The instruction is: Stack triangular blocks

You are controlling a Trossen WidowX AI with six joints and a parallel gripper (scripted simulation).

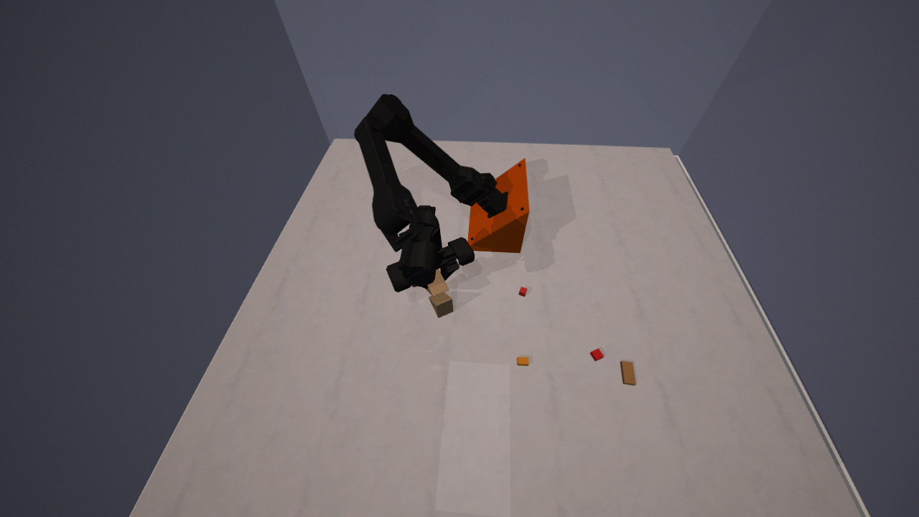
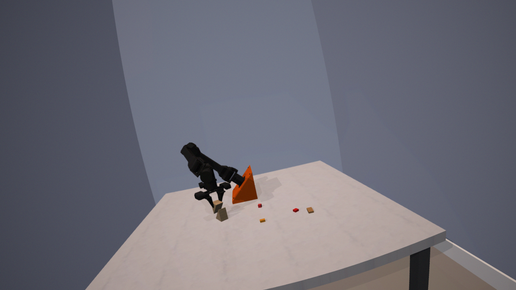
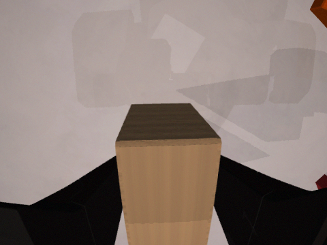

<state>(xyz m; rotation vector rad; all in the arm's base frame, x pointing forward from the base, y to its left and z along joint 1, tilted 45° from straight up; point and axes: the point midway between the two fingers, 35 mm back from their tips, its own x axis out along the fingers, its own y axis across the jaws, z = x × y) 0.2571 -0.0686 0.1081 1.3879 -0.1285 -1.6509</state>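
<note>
Now: gripper tip 1 cm below the triangular block. The rest, counted from my gripper tip: small orange piece (22 cm to the left, 13 cm ahead, 6 cm below); then flat tan piece (45 cm to the left, 12 cm ahead, 6 cm below).
</note>
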